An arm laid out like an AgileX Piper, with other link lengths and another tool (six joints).
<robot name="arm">
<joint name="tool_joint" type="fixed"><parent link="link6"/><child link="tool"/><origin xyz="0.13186 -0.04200 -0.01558" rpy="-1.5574 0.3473 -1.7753"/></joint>
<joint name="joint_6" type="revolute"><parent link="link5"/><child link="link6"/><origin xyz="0.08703 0.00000 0.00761"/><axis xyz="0.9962 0 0.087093"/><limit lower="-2.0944" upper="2.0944"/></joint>
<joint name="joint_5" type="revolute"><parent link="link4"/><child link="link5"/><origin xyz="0.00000 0.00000 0.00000"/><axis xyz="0 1 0"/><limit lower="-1.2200" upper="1.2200"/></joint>
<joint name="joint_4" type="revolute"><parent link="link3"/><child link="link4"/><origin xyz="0.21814 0.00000 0.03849"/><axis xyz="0.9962 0 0.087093"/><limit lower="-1.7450" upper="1.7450"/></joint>
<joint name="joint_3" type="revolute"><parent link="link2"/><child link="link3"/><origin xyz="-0.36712 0.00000 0.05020"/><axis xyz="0 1 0"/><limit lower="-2.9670" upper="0.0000"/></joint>
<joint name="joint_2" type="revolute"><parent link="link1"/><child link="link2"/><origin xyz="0.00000 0.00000 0.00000"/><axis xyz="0 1 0"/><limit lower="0.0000" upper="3.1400"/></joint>
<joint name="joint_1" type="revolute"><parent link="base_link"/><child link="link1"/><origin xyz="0.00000 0.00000 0.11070"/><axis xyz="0 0 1"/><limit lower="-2.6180" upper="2.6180"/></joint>
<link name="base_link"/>
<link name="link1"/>
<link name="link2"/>
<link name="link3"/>
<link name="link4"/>
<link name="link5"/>
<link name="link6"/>
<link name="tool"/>
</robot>
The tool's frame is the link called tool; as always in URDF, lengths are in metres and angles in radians.
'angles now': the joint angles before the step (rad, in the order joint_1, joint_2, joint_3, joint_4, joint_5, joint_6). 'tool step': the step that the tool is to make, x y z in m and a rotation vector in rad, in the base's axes. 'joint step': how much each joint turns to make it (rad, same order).
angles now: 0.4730 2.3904 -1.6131 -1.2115 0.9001 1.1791
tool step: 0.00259 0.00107 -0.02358 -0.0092 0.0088 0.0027
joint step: 0.0004 0.0494 0.0000 -0.0332 -0.0116 0.0456
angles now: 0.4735 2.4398 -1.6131 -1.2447 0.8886 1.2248
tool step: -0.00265 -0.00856 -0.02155 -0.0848 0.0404 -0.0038
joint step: 0.0007 0.0634 -0.0008 -0.0389 0.0446 0.0018
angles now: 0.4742 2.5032 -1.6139 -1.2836 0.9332 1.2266
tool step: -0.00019 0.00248 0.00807 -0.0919 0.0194 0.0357
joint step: 0.0193 0.0109 0.0000 -0.0364 0.0525 -0.0444
